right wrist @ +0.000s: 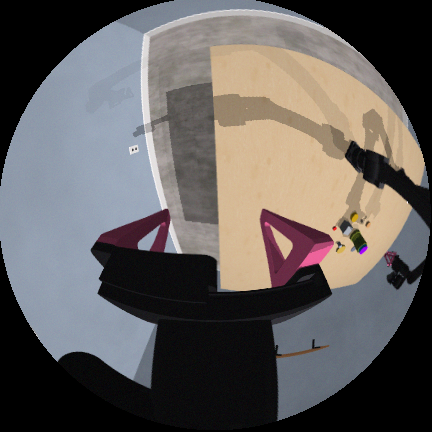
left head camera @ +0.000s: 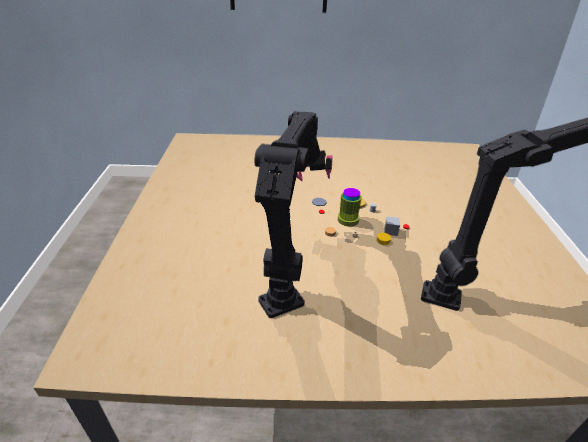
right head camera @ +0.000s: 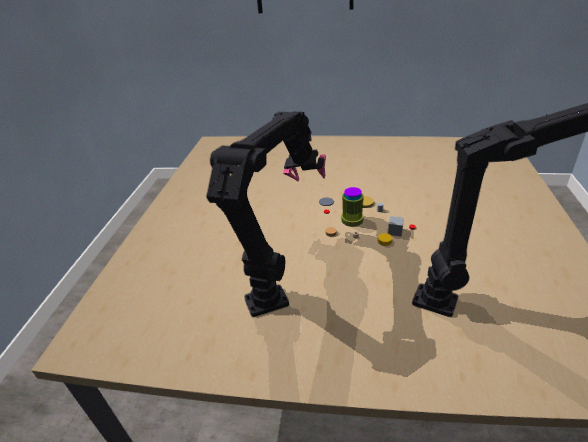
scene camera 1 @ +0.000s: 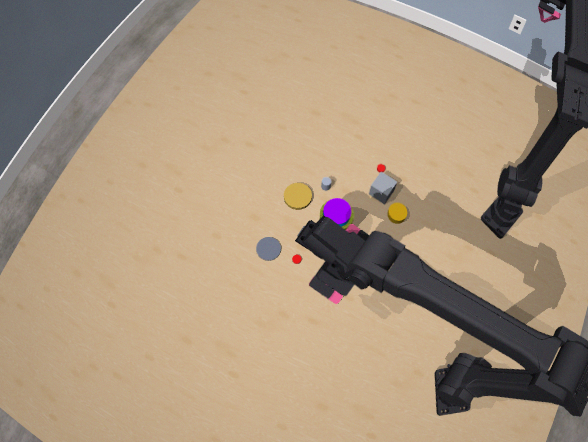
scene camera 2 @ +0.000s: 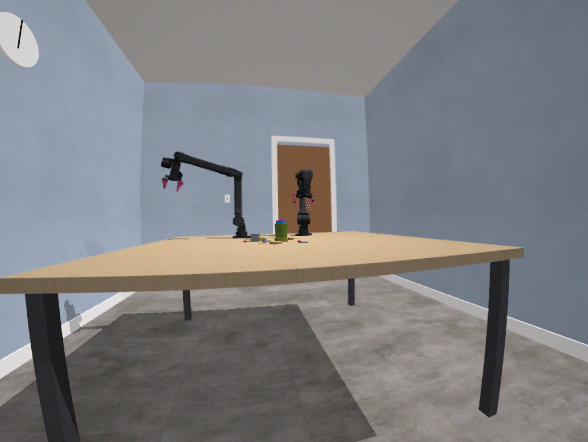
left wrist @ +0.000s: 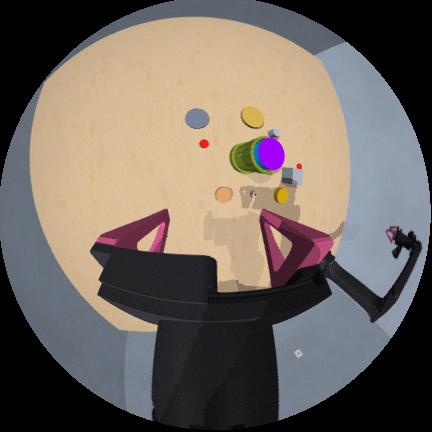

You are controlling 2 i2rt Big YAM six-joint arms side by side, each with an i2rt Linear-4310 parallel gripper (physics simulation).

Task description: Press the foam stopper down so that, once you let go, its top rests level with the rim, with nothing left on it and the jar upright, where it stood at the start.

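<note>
The green ribbed jar (left head camera: 349,210) (right head camera: 352,210) (scene camera 2: 281,233) (left wrist: 243,158) stands upright on the table. The foam stopper, with a purple top (left head camera: 351,193) (right head camera: 353,192) (scene camera 1: 337,211) (left wrist: 271,154) and a blue side, sits in its mouth and sticks up above the rim. Nothing shows on the purple top. My left gripper (left head camera: 314,177) (right head camera: 311,178) (scene camera 2: 303,205) (left wrist: 214,213) is open and empty, higher than the jar and apart from it. In scene camera 1 its arm overlaps the jar's edge. My right gripper (scene camera 2: 171,189) (right wrist: 214,213) is open and empty, far from the jar.
Around the jar lie a grey-blue disc (left head camera: 319,202), a wide yellow disc (scene camera 1: 298,195), a small grey cylinder (scene camera 1: 326,183), a grey cube (scene camera 1: 383,187), a gold disc (left head camera: 384,238), an orange disc (left head camera: 330,231), a tiny grey piece (left wrist: 253,194) and two red discs (scene camera 1: 297,259) (scene camera 1: 381,168).
</note>
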